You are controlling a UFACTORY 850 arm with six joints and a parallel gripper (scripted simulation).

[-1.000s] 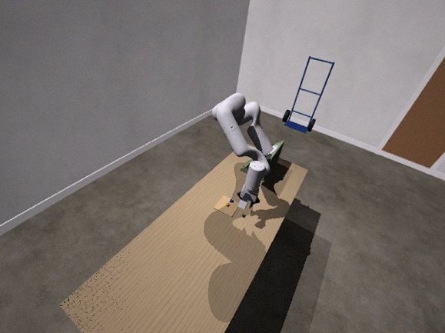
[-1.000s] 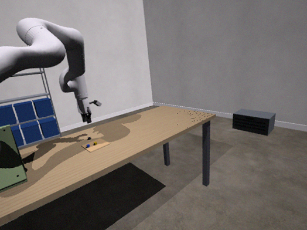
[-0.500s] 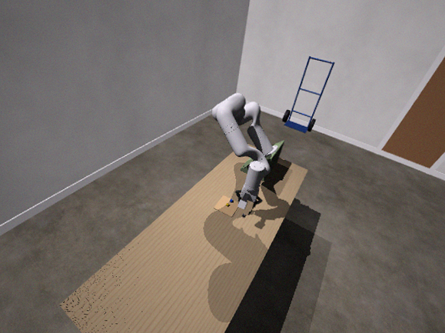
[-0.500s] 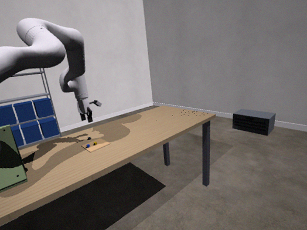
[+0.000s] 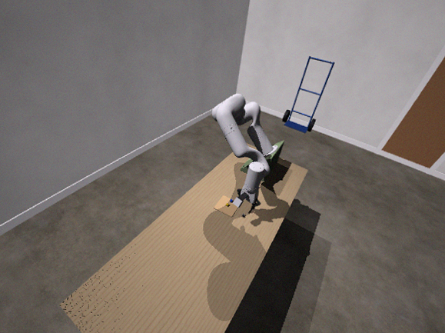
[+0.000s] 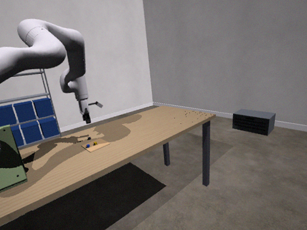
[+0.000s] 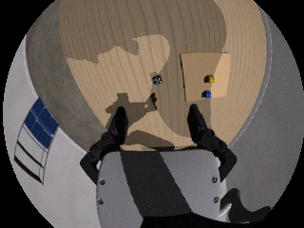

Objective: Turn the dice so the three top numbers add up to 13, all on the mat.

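Now: hand 13 cm above the black die and 1 cm past it. The rest, counted from my hand: blue die: 13 cm to the right, 13 cm below, 6 cm behind; tan mat: 14 cm to the right, 14 cm below, 2 cm behind; yellow die: 14 cm to the right, 13 cm below, 2 cm behind.
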